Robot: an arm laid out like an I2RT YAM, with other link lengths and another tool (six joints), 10 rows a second.
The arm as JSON. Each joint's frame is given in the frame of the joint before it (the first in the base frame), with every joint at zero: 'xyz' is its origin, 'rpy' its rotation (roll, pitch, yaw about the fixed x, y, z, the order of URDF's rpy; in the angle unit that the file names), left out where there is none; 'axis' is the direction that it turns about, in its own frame. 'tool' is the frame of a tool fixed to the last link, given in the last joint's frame.
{
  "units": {
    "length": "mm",
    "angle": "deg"
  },
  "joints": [
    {
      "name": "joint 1",
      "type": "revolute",
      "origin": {
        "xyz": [
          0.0,
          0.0,
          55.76
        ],
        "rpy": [
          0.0,
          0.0,
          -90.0
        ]
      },
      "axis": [
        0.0,
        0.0,
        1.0
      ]
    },
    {
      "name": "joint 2",
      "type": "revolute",
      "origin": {
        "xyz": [
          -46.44,
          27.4,
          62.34
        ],
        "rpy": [
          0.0,
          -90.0,
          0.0
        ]
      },
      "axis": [
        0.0,
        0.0,
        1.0
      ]
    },
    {
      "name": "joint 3",
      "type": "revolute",
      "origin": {
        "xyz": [
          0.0,
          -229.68,
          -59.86
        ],
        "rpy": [
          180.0,
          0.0,
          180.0
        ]
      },
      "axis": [
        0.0,
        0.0,
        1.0
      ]
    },
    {
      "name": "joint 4",
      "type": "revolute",
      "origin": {
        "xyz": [
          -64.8,
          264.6,
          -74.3
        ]
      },
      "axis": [
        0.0,
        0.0,
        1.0
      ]
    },
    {
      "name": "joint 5",
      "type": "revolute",
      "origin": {
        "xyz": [
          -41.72,
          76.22,
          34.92
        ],
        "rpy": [
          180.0,
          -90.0,
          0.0
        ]
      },
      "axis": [
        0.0,
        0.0,
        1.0
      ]
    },
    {
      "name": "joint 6",
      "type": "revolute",
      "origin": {
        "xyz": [
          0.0,
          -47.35,
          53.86
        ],
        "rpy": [
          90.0,
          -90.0,
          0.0
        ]
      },
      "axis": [
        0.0,
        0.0,
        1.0
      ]
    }
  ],
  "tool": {
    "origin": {
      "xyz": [
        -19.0,
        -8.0,
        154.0
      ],
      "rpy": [
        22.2,
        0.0,
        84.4
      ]
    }
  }
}
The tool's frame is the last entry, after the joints.
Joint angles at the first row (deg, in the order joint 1, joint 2, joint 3, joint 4, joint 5, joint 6):
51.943 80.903 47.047 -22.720 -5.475 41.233
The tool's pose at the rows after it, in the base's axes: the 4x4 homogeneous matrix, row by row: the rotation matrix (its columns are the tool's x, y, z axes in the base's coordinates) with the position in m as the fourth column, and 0 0 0 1 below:
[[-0.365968 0.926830 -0.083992 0.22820], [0.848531 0.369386 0.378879 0.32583], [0.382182 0.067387 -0.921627 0.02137], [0 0 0 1]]
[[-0.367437 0.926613 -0.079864 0.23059], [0.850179 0.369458 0.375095 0.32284], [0.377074 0.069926 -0.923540 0.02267], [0 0 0 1]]
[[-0.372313 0.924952 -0.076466 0.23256], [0.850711 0.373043 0.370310 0.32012], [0.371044 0.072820 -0.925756 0.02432], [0 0 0 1]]
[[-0.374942 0.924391 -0.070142 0.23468], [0.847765 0.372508 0.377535 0.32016], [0.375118 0.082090 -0.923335 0.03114], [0 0 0 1]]
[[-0.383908 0.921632 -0.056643 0.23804], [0.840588 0.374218 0.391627 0.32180], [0.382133 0.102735 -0.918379 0.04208], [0 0 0 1]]
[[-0.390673 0.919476 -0.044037 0.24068], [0.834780 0.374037 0.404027 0.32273], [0.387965 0.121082 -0.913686 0.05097], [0 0 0 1]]
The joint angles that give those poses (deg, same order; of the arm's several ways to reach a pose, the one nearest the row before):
51.112 79.986 46.982 -23.266 -5.497 40.380
50.545 79.615 46.982 -23.725 -5.518 39.726
50.019 79.222 47.048 -24.294 -5.585 38.894
49.692 78.457 47.573 -25.015 -5.759 38.610
49.365 77.384 48.337 -25.628 -5.956 38.108
49.101 76.401 48.795 -25.976 -6.066 37.758

